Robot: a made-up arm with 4 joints.
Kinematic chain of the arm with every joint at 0, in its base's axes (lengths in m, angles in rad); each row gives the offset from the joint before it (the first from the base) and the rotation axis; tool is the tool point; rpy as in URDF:
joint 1: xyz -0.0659 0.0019 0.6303 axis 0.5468 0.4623 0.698
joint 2: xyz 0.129 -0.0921 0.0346 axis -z
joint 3: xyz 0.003 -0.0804 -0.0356 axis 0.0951 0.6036 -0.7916
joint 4: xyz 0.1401 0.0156 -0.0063 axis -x
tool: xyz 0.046 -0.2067 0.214 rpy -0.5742 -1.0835 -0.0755
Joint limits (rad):
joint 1: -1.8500..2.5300
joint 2: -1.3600..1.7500
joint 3: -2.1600..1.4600
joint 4: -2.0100..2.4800
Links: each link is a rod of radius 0.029 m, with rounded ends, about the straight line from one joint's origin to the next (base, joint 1, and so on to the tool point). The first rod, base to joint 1, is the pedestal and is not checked.
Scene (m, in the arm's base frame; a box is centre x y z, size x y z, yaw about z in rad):
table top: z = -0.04
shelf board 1: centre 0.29 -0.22 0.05 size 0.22 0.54 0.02 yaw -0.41
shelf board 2: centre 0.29 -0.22 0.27 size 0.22 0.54 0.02 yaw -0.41
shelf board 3: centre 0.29 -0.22 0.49 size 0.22 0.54 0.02 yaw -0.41
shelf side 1: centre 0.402 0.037 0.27 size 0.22 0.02 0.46 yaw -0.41
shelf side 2: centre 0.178 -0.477 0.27 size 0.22 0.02 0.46 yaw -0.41
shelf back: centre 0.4 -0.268 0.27 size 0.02 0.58 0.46 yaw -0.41
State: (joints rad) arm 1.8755 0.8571 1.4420 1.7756
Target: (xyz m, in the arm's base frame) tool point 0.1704 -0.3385 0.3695
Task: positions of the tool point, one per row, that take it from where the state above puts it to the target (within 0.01 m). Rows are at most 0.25 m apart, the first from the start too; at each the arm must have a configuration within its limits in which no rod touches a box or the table.
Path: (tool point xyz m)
1: 0.0846 0.0463 0.1633
2: 0.0973 -0.1446 0.2340
3: 0.0440 -0.2835 0.3695
4: 0.0809 -0.2976 0.3531
5: 0.1245 -0.3163 0.3527
6: 0.1704 -0.3385 0.3695

